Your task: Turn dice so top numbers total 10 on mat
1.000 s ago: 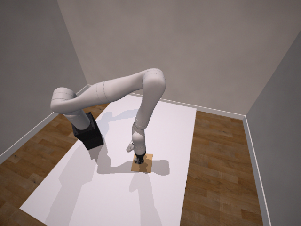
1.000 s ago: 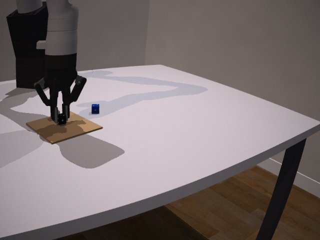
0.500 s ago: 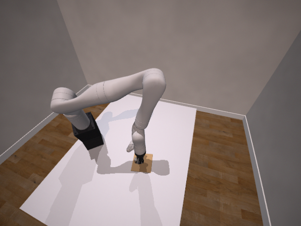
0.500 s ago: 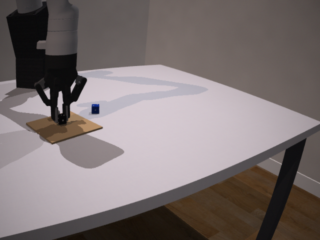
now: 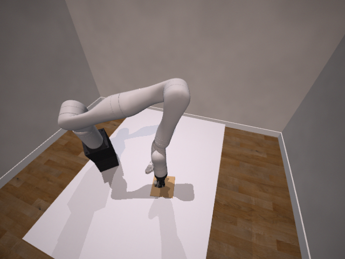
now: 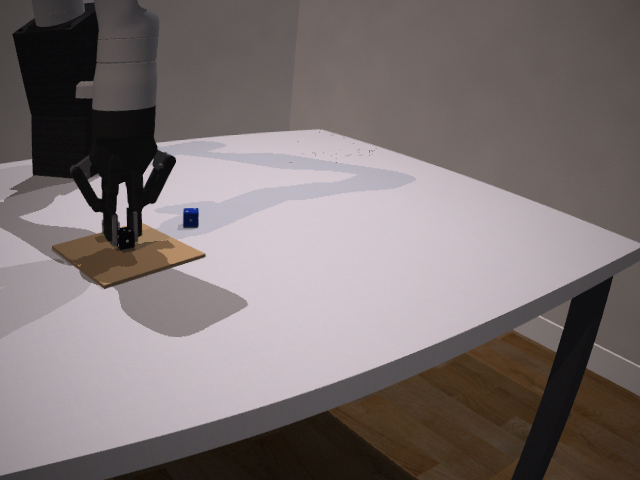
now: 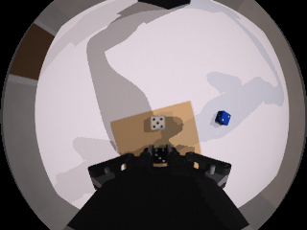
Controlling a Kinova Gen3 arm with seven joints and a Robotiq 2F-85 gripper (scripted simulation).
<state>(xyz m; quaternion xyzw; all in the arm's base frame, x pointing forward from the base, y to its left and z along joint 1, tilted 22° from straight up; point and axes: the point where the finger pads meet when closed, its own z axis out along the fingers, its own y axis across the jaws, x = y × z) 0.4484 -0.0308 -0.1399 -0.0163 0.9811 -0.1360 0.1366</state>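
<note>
My hand is 10 mm short of the black die and 10 mm above it. Also, from my hand: blue die 50 mm behind, 110 mm to the left, 20 mm below; then white die 50 mm behind, 20 mm below; then tan mat 10 mm ahead, 30 mm below.
</note>
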